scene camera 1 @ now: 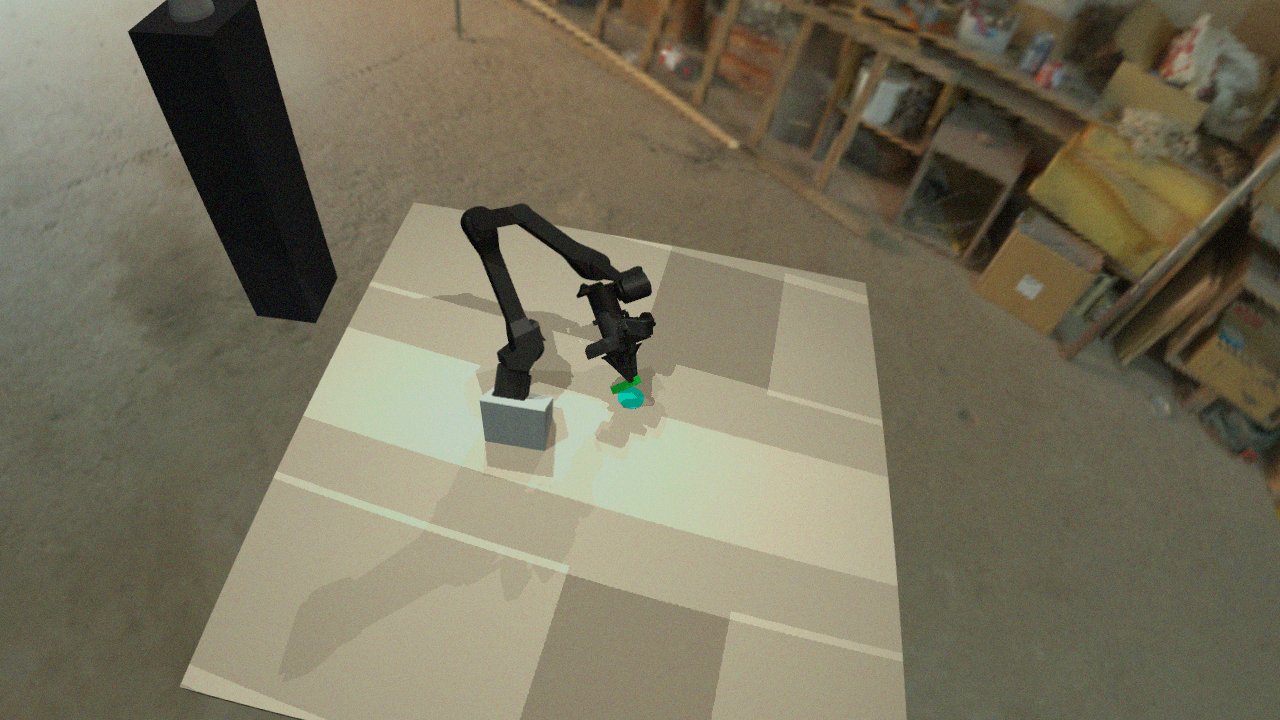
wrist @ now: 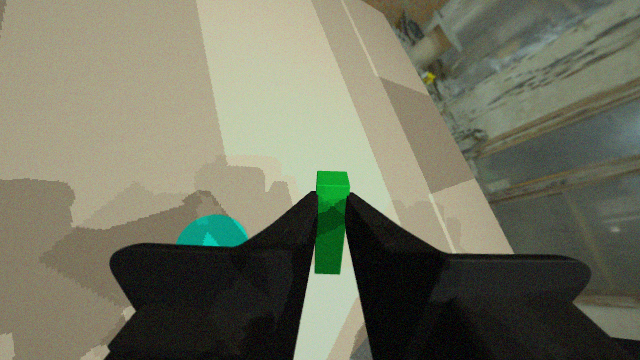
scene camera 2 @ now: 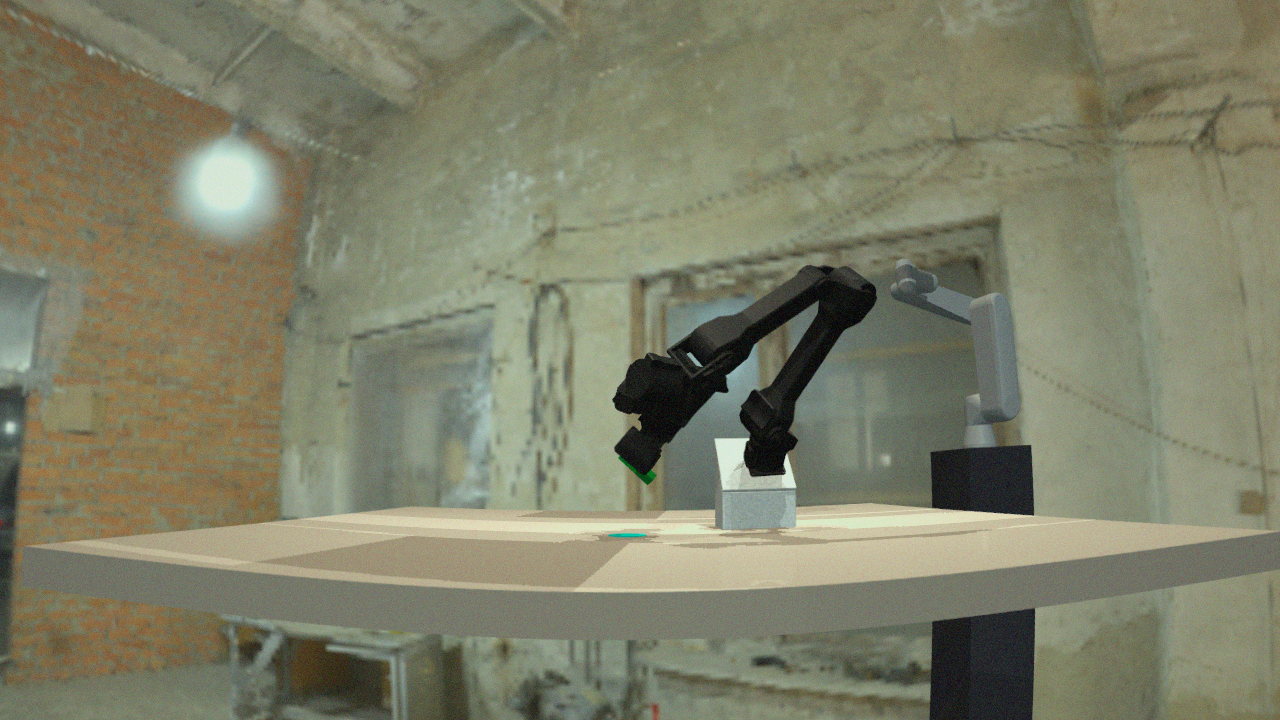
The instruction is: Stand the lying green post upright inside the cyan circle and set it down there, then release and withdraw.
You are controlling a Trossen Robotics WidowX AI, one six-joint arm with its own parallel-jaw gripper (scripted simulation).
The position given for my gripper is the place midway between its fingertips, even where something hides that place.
My gripper [scene camera 2: 628, 457] carries a green post [wrist: 332, 187]. I also see a cyan circle [wrist: 215, 230].
My gripper also shows in scene camera 1 [scene camera 1: 633, 381] and in the wrist view [wrist: 331, 199].
